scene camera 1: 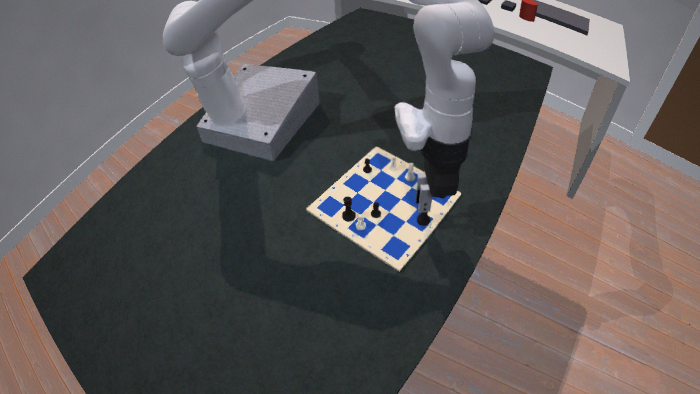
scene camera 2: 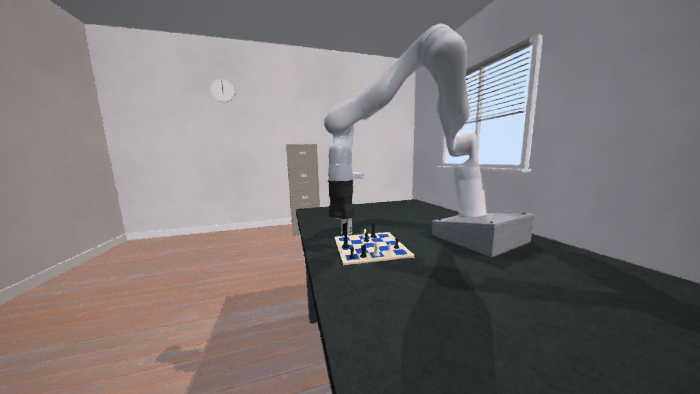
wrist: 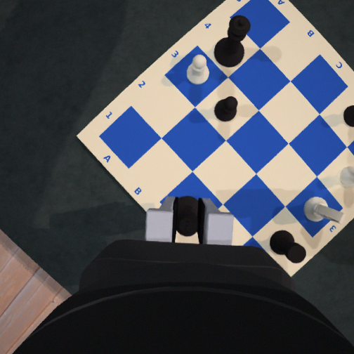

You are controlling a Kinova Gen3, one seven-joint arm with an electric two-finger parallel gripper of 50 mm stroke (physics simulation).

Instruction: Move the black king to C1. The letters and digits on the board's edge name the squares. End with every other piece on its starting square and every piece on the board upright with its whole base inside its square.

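Pixels of known places: gripper, fingertip midpoint: (scene camera 1: 422,205) (scene camera 2: 346,233); arm's base, origin of the base link: (scene camera 1: 228,112) (scene camera 2: 472,215).
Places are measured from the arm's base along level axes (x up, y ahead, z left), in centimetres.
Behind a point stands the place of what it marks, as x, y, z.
Note:
My gripper (scene camera 1: 424,207) {-1.5, 50.6, -9.4} (scene camera 2: 345,233) {-1.5, 50.6, -9.4} (wrist: 187,213) is shut on the black king (scene camera 1: 423,218) {-4.4, 51.1, -9.8} (scene camera 2: 345,242) {-4.1, 51.4, -8.8} (wrist: 188,212), which is upright. Its base appears at C1, a blue square on the board (scene camera 1: 322,215) {-6.1, 33.1, -14.9} (scene camera 2: 380,259) {-6.3, 45.7, 3.3} (wrist: 92,136). In scene camera 1 the base looks slightly toward the outer edge of C1. The fingers and the king's head hide its base in the wrist view, so contact with the board and the exact fit inside the square cannot be told.
A tall black piece (scene camera 1: 348,210) {-3.9, 38.0, -13.6} (wrist: 229,52) is on A4, a white pawn (scene camera 1: 361,224) {-5.0, 41.0, -14.8} (wrist: 198,74) on A3, a black pawn (scene camera 1: 376,211) {-4.9, 42.4, -11.2} (wrist: 225,110) on B3. Black pieces (scene camera 2: 352,254) {-5.0, 52.7, -1.1} (scene camera 2: 363,251) {-4.4, 49.4, -0.3} are on E1 and E2; white pieces (scene camera 2: 376,250) {-4.6, 45.4, 0.7} (scene camera 2: 390,250) {-5.0, 41.2, 2.0} on E3 and E4.

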